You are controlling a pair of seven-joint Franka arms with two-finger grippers.
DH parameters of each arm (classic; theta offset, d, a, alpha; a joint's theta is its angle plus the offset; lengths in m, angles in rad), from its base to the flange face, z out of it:
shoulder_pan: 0 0.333 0 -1.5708
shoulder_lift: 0 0 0 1.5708
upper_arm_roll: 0 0.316 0.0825 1.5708
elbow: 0 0 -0.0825 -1.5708
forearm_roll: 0 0.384 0 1.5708
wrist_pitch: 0 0 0.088 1.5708
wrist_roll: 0 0.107 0 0
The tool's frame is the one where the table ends.
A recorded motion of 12 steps. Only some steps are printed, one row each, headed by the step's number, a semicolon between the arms.
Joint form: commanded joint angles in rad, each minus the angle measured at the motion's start. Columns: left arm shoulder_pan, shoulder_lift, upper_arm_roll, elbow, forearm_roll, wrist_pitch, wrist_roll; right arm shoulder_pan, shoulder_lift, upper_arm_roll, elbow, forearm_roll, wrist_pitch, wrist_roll.
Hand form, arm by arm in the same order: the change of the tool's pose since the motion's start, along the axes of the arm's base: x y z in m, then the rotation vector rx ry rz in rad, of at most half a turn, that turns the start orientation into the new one. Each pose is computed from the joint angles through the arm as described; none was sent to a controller.
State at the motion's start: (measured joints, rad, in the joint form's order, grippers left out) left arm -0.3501 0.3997 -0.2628 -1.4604 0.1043 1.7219 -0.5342; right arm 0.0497 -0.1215 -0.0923 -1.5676 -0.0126 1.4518 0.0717
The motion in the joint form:
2: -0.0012 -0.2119 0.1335 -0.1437 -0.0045 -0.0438 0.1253; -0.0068 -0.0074 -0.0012 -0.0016 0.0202 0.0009 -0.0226
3: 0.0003 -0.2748 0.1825 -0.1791 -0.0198 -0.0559 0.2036; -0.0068 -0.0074 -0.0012 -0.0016 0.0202 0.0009 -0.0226
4: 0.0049 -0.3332 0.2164 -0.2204 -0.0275 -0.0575 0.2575; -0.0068 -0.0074 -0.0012 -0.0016 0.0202 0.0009 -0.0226
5: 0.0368 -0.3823 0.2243 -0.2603 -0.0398 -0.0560 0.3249; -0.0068 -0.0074 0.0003 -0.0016 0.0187 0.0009 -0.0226
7: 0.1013 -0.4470 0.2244 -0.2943 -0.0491 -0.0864 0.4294; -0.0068 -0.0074 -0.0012 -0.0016 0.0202 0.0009 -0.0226
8: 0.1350 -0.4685 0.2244 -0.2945 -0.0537 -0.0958 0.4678; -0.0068 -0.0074 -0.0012 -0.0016 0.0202 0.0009 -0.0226
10: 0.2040 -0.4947 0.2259 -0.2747 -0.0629 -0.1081 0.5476; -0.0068 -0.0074 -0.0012 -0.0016 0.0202 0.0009 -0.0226
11: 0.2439 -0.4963 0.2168 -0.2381 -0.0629 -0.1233 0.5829; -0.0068 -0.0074 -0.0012 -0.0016 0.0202 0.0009 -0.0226
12: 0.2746 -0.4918 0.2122 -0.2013 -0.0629 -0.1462 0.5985; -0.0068 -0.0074 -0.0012 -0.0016 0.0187 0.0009 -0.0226
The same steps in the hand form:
2: -0.0147 0.0844 0.0586 0.0465 -0.0375 -0.0034; -0.0025 -0.0018 0.0031 0.0203 -0.0078 0.0172
3: -0.0192 0.1151 0.0782 0.0344 -0.0417 -0.0274; -0.0025 -0.0018 0.0031 0.0203 -0.0078 0.0172
4: -0.0264 0.1401 0.0925 0.0248 -0.0502 -0.0410; -0.0025 -0.0018 0.0031 0.0203 -0.0078 0.0172
5: -0.0324 0.1648 0.1016 0.0081 -0.0510 -0.0659; -0.0025 -0.0012 0.0031 0.0187 -0.0077 0.0185
7: -0.0422 0.2041 0.1186 -0.0045 -0.0415 -0.1018; -0.0025 -0.0018 0.0031 0.0203 -0.0078 0.0172
8: -0.0437 0.2226 0.1292 -0.0128 -0.0497 -0.1052; -0.0025 -0.0018 0.0031 0.0203 -0.0078 0.0172
10: -0.0428 0.2595 0.1514 -0.0294 -0.0771 -0.1126; -0.0025 -0.0018 0.0031 0.0203 -0.0078 0.0172
11: -0.0407 0.2753 0.1683 -0.0315 -0.0984 -0.1167; -0.0025 -0.0018 0.0031 0.0203 -0.0078 0.0172
12: -0.0389 0.2889 0.1813 -0.0314 -0.1072 -0.1054; -0.0026 -0.0020 0.0031 0.0189 -0.0077 0.0170

